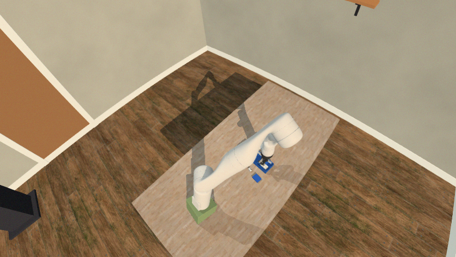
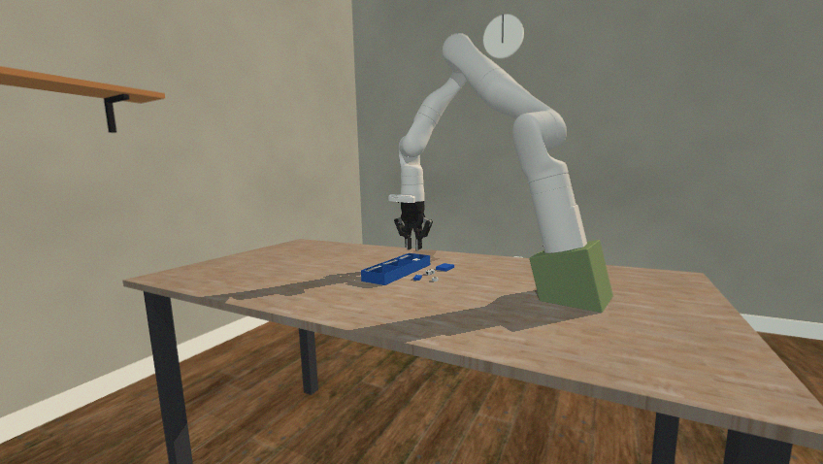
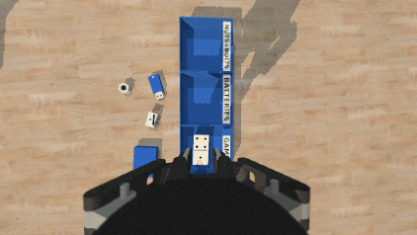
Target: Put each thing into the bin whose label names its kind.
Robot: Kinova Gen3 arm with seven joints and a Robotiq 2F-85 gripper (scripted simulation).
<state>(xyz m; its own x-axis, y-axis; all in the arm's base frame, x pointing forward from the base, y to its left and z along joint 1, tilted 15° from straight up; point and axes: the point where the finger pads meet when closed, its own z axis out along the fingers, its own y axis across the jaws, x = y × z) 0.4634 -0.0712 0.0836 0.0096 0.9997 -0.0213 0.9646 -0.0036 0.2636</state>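
My gripper is now 130 mm past the grey ring, 100 mm to the right of it and 70 mm above it. From my hand the other things lie so: flat blue block 100 mm behind, 30 mm to the right, 70 mm below; then white tile 10 mm to the right, 60 mm below.
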